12 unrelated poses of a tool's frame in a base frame.
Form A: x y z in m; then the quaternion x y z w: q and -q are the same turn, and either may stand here.
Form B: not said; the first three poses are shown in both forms.
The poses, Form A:
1: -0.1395, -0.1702, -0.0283, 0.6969, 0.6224, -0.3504, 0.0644
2: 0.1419, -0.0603, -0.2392, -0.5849, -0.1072, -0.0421, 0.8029
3: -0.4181, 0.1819, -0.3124, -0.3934, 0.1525, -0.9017, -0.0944
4: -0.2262, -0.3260, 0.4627, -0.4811, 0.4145, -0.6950, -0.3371
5: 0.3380, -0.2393, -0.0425, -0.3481, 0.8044, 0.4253, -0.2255
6: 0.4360, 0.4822, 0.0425, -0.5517, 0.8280, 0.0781, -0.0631
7: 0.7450, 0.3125, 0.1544, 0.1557, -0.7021, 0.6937, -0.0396
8: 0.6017, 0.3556, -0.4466, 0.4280, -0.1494, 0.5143, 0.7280
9: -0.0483, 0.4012, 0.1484, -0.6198, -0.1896, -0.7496, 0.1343
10: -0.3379, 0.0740, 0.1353, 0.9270, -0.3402, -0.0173, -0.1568
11: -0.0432, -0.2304, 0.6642, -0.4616, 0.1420, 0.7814, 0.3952
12: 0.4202, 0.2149, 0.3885, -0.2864, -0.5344, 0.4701, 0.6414
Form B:
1: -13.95, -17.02, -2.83, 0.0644, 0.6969, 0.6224, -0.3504
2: 14.19, -6.03, -23.92, 0.8029, -0.5849, -0.1072, -0.0421
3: -41.81, 18.19, -31.24, 0.0944, 0.3934, -0.1525, 0.9017
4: -22.62, -32.60, 46.27, 0.3371, 0.4811, -0.4145, 0.6950
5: 33.80, -23.93, -4.25, 0.2255, 0.3481, -0.8044, -0.4253
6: 43.60, 48.22, 4.25, 0.0631, 0.5517, -0.8280, -0.0781
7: 74.50, 31.25, 15.44, 0.0396, -0.1557, 0.7021, -0.6937
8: 60.17, 35.56, -44.66, 0.7280, 0.4280, -0.1494, 0.5143
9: -4.83, 40.12, 14.84, 0.1343, -0.6198, -0.1896, -0.7496
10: -33.79, 7.40, 13.53, 0.1568, -0.9270, 0.3402, 0.0173
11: -4.32, -23.04, 66.42, 0.3952, -0.4616, 0.1420, 0.7814
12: 42.02, 21.49, 38.85, 0.6414, -0.2864, -0.5344, 0.4701
